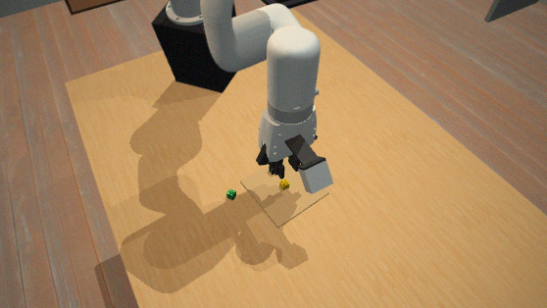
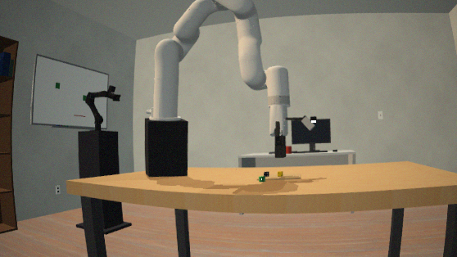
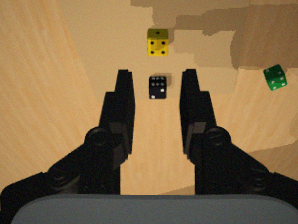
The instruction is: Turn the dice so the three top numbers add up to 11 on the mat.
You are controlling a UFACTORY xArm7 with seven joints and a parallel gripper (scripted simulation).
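Now: hand 110 mm to the left of the green die, 80 mm above it and 40 mm past it. The rest, counted from my hand: black die (80 mm below, 50 mm behind); yellow die (80 mm below); tan mat (90 mm below).
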